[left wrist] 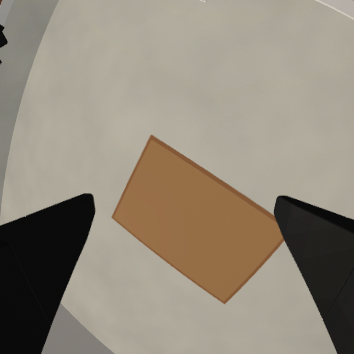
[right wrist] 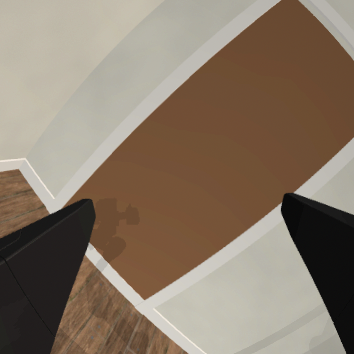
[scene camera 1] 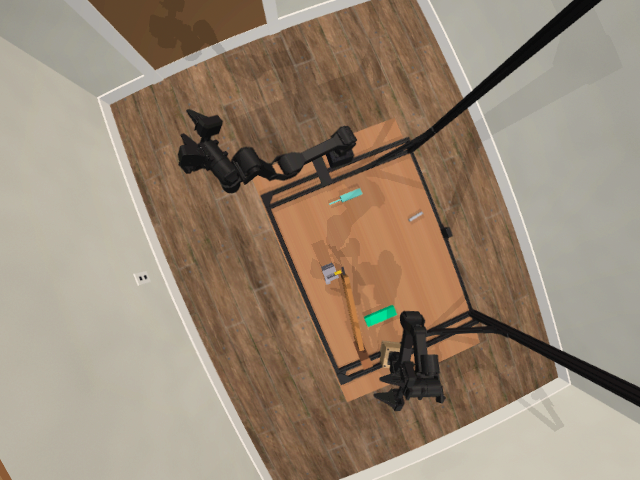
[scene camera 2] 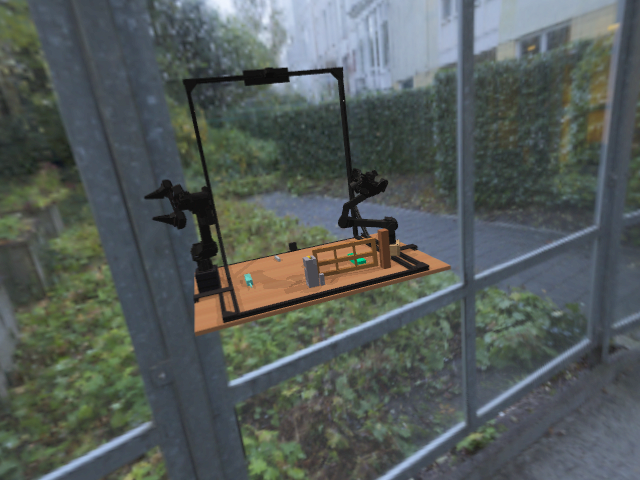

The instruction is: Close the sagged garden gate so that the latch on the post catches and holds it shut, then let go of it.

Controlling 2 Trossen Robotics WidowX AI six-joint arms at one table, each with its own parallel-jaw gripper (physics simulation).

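Seen in the pictures: left gripper, fingertip midpoint: (left wrist: 186, 204) (scene camera 1: 376, 387) (scene camera 2: 368, 182); right gripper, fingertip midpoint: (right wrist: 189, 205) (scene camera 1: 184, 122) (scene camera 2: 148, 208); left arm's base at its link origin: (scene camera 1: 394, 358) (scene camera 2: 389, 242); right arm's base at its link origin: (scene camera 1: 339, 148) (scene camera 2: 205, 269).
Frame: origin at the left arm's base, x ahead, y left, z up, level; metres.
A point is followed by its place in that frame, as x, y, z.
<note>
The orange-brown lattice gate (scene camera 1: 353, 315) @[0.207, 0.245, 0.087] (scene camera 2: 336, 260) @[0.250, 0.268, 0.008] stands upright between the brown hinge post (scene camera 1: 365, 359) @[0.037, 0.172, 0.119] (scene camera 2: 383, 249) @[0.022, 0.187, 0.027] and the grey latch post (scene camera 1: 328, 272) @[0.367, 0.373, 0.061] (scene camera 2: 311, 271) @[0.351, 0.389, 0.003]. Its free end is close beside the grey post, at the small yellow latch piece (scene camera 1: 338, 272) @[0.372, 0.331, 0.058] (scene camera 2: 309, 256) @[0.364, 0.342, 0.062]. Whether the latch has caught is too small to tell. My left gripper (scene camera 1: 378, 387) @[0.067, 0.192, 0.370] (left wrist: 186, 204) @[0.067, 0.192, 0.370] is open and empty, near the hinge-post end but apart from the gate. My right gripper (scene camera 1: 186, 124) @[0.767, 0.854, 0.448] (scene camera 2: 149, 208) @[0.767, 0.854, 0.448] (right wrist: 189, 205) @[0.767, 0.854, 0.448] is open and empty, far from the gate, beyond the table edge.
A green block (scene camera 1: 380, 315) @[0.184, 0.090, -0.043] (scene camera 2: 357, 259) @[0.166, 0.134, -0.041] lies near the gate. A teal tool (scene camera 1: 351, 195) @[0.718, 0.312, -0.048] (scene camera 2: 248, 280) @[0.699, 0.356, -0.049] and a small grey piece (scene camera 1: 415, 216) @[0.671, -0.008, -0.060] (scene camera 2: 277, 258) @[0.667, 0.002, -0.064] lie on the table. A tan wooden box (scene camera 1: 385, 354) @[0.015, 0.048, -0.001] (scene camera 2: 394, 249) @[-0.025, 0.049, -0.023] is beside the left arm. Black frame bars edge the table.
</note>
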